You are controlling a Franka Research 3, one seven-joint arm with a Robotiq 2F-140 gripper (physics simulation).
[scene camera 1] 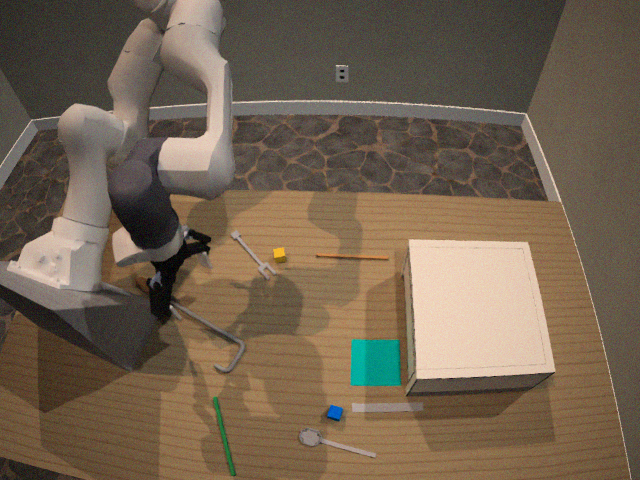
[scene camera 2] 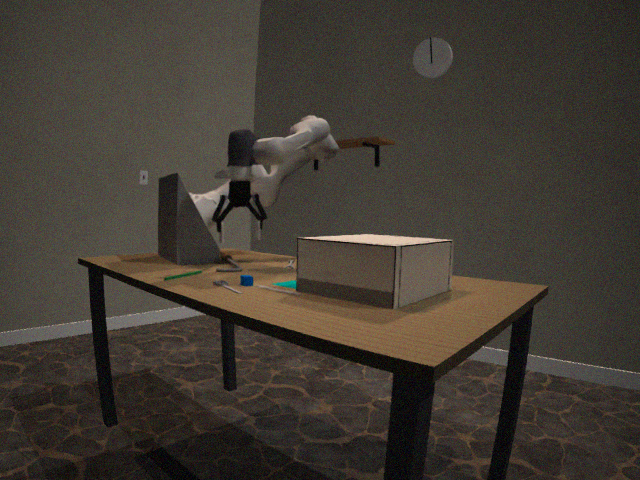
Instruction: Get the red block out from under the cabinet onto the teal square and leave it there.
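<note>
The red block does not show in either view. The white cabinet (scene camera 1: pixel 475 304) (scene camera 2: pixel 346 263) stands on the right part of the table in scene camera 1, and the space under it is hidden. The teal square (scene camera 1: pixel 375 362) (scene camera 2: pixel 285 284) lies flat just left of the cabinet in scene camera 1. My gripper (scene camera 1: pixel 191 284) (scene camera 2: pixel 240 238) is open and empty, raised above the table near the robot's base, far from the cabinet. A grey hooked rod (scene camera 1: pixel 209 325) with a wooden handle (scene camera 1: pixel 142 283) lies on the table below the gripper; its bent end points away from the base.
A forked tool (scene camera 1: pixel 250 253), yellow block (scene camera 1: pixel 279 254) and orange stick (scene camera 1: pixel 351 256) lie toward the far edge. A blue block (scene camera 1: pixel 334 412) (scene camera 2: pixel 246 280), pale strip (scene camera 1: pixel 387 407), spoon (scene camera 1: pixel 347 447) and green stick (scene camera 1: pixel 224 436) (scene camera 2: pixel 183 275) lie nearer. The grey wedge (scene camera 1: pixel 103 320) (scene camera 2: pixel 175 222) supports the arm.
</note>
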